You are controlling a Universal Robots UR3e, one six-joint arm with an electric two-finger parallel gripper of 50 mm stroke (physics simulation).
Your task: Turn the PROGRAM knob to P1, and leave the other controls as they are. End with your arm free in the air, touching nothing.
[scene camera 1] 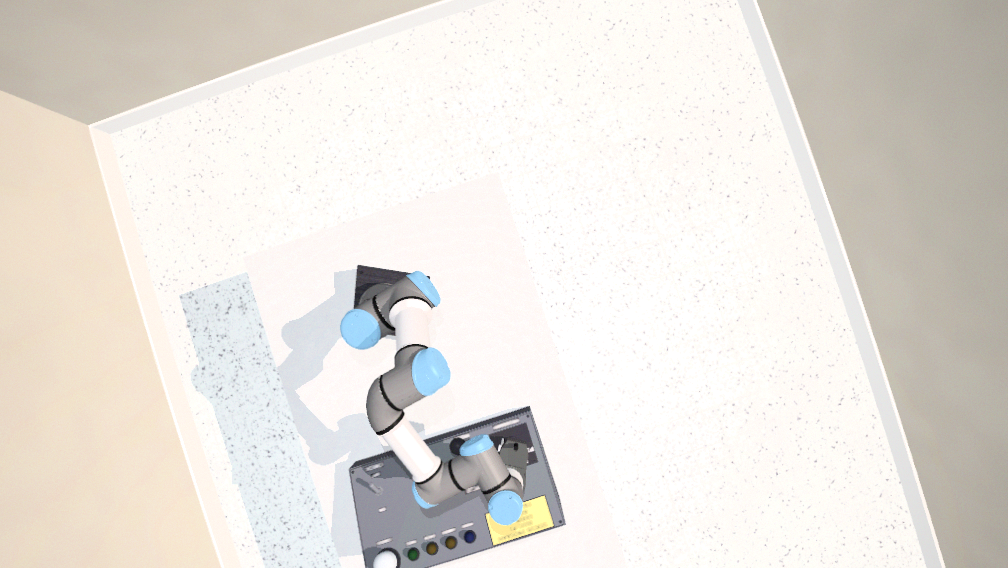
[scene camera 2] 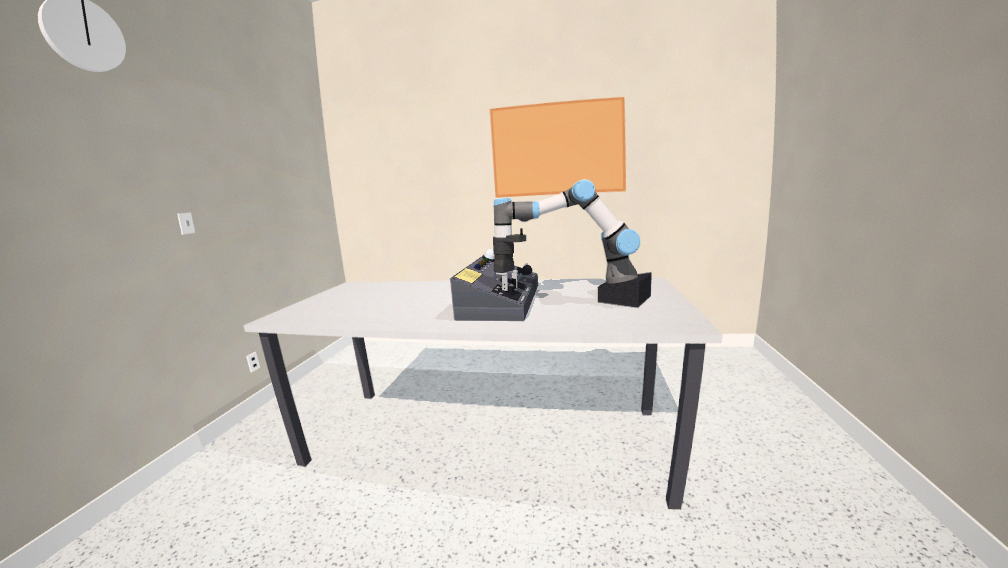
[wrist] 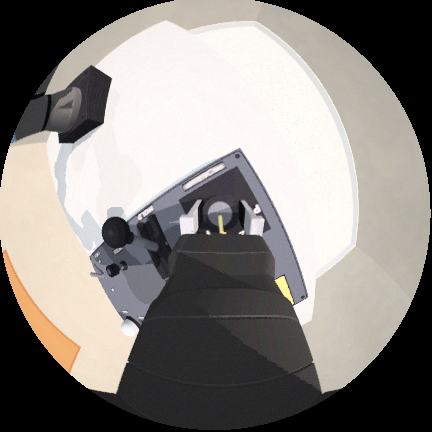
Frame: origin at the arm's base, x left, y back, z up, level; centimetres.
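Where they show: gripper, between the fingertips: (scene camera 2: 509, 288) (wrist: 220, 207); arm's base, origin of its link: (scene camera 2: 622, 279) (wrist: 68, 109).
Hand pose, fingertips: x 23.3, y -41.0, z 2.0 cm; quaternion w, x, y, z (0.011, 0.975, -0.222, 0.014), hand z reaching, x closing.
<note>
Each offset is from my fingertips to the top centre of the thing. "*": to the spot under its first point.
The PROGRAM knob @[dx -0.3, dy +0.0, dz +2.2 cm] (wrist: 220, 212) is a dark round knob with a pale cap, on a black plate near a corner of the grey control box (scene camera 1: 423, 522) (scene camera 2: 486, 306) (wrist: 280, 250). Its yellow pointer line points down in the wrist view, towards the gripper body. The lettering around the knob is mostly hidden, so which position it points to cannot be read. My gripper (scene camera 2: 509, 282) (wrist: 220, 207) points down over the plate and is shut on the knob, one pale finger on each side. In scene camera 1 the arm and gripper hide the knob.
A black-ball lever @[dx -12.6, dy +4.1, dz +6.3 cm] (scene camera 1: 457, 445) (scene camera 2: 526, 269) (wrist: 115, 232) stands beside the gripper. The box also bears a white ball @[* dx -34.9, dy -16.9, dz +8.6 cm] (scene camera 1: 385, 560) (wrist: 130, 327), a toggle @[dx -36.2, dy -2.3, dz +2.6 cm] (scene camera 1: 369, 482), several coloured buttons including a green one @[* dx -28.8, dy -17.9, dz +6.2 cm] (scene camera 1: 413, 553), and a yellow label @[* dx +0.7, dy -16.9, dz +4.8 cm] (scene camera 1: 532, 518) (scene camera 2: 467, 275) (wrist: 284, 290).
</note>
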